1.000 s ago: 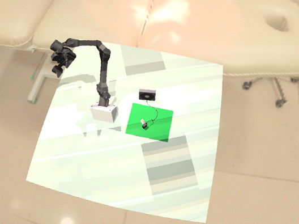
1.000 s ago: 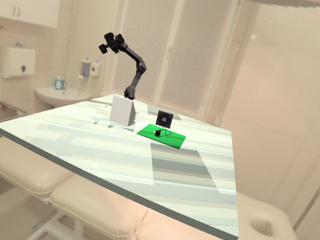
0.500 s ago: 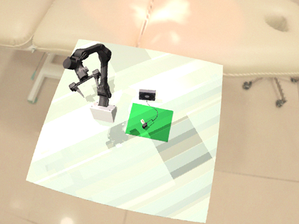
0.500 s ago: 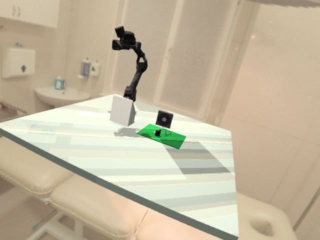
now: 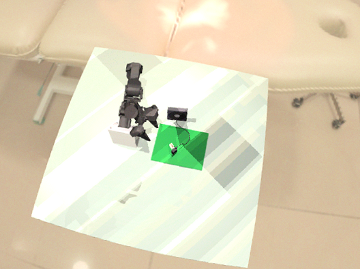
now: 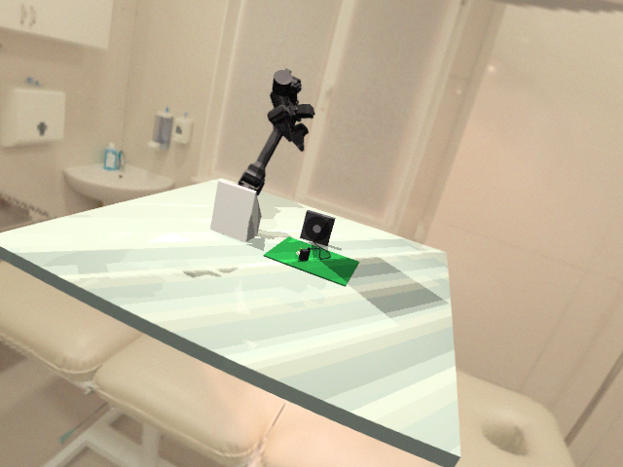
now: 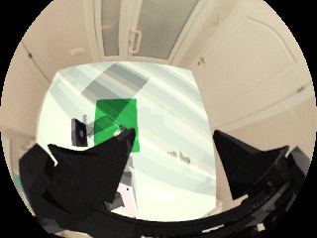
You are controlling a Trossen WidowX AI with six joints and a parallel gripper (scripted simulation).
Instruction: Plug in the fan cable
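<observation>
Now: the dark fan plug 9 cm ahead of my gripper tip, 8 cm to the left of it and 37 cm below it. Also, from my gripper tip: pale four-pin header 7 cm ahead, 12 cm to the left, 40 cm below; green board 12 cm ahead, 12 cm to the left, 41 cm below; black fan 8 cm ahead, 30 cm to the left, 34 cm below.
</observation>
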